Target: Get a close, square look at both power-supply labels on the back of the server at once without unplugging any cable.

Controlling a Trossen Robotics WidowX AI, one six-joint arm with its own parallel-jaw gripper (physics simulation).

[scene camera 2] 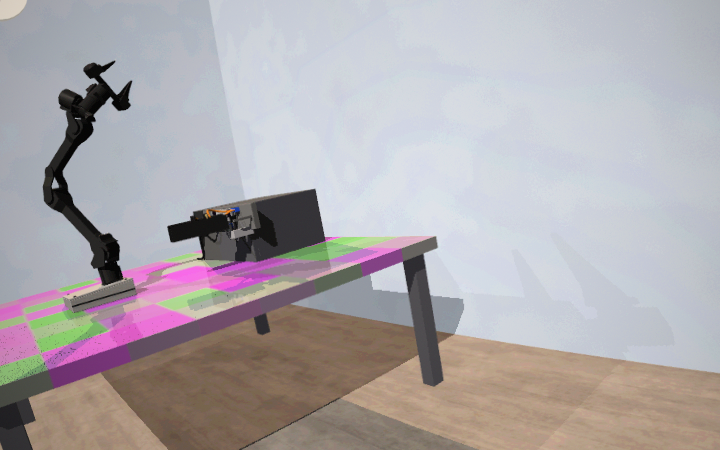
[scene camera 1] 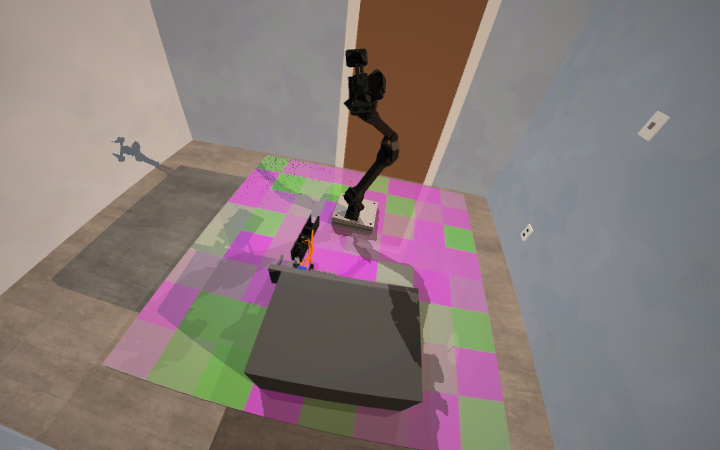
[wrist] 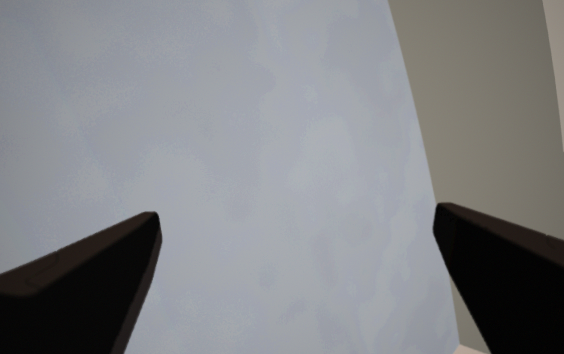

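Seen in the pictures: gripper, fingertip midpoint: [scene camera 2: 123,70] [scene camera 1: 359,67] [wrist: 298,222]; arm's base, link origin: [scene camera 2: 112,282] [scene camera 1: 352,215].
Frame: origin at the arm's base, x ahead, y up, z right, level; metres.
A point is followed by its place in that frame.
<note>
The server [scene camera 1: 339,334] {y 0.158, x 0.635, z -0.078 m} [scene camera 2: 292,228] {y 0.033, x 0.644, z 0.135 m} is a dark grey box lying flat on the table. Its back faces the arm's base. Orange cables [scene camera 1: 311,252] {y 0.157, x 0.388, z 0.079 m} [scene camera 2: 218,212] and a black hinged bracket [scene camera 1: 302,241] {y 0.132, x 0.331, z 0.132 m} [scene camera 2: 193,228] {y 0.118, x 0.267, z 0.150 m} stick out from one side of that back. I cannot make out either power-supply label in the scene views, and neither shows in the wrist view. My gripper [scene camera 2: 122,72] {y 0.684, x 0.174, z 0.019 m} [wrist: 298,222] {y 0.684, x 0.174, z 0.019 m} is open and empty, raised high above the table on the server's back side. It tilts upward, and its wrist view shows wall between the fingers.
The arm's pale base plate [scene camera 1: 339,221] {y -0.011, x 0.051, z 0.051 m} [scene camera 2: 100,295] {y -0.019, x -0.061, z 0.091 m} stands on the pink and green checkered table [scene camera 1: 480,371] {y -0.047, x 0.588, z -0.589 m} [scene camera 2: 419,245] {y -0.059, x 0.779, z 0.636 m}, behind the server. The black bracket juts into the space between server and base. A brown door [scene camera 1: 419,68] stands behind the arm, with walls around.
</note>
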